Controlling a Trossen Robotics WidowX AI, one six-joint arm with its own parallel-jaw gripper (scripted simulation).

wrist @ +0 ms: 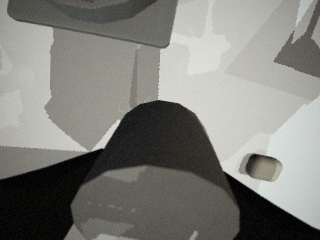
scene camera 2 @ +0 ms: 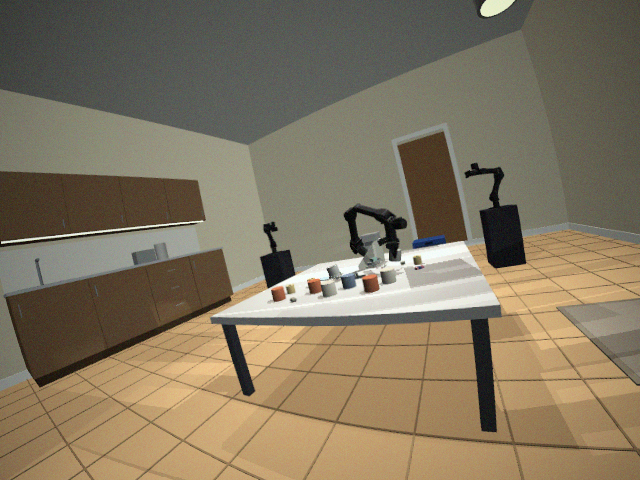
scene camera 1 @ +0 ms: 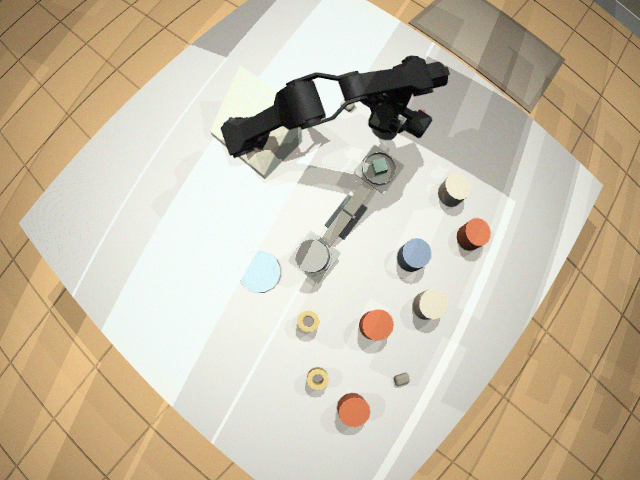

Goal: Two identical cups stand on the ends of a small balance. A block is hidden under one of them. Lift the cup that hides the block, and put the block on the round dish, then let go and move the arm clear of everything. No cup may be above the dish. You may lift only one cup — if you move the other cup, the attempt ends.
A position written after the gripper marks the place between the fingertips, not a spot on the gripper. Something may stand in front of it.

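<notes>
A grey cup (scene camera 1: 311, 255) is in view, as is an orange cup (scene camera 1: 377, 324). A grey cup (wrist: 159, 167) is carried by the gripper (scene camera 1: 386, 123), and the wrist view, too, shows the gripper (wrist: 158, 164).
</notes>
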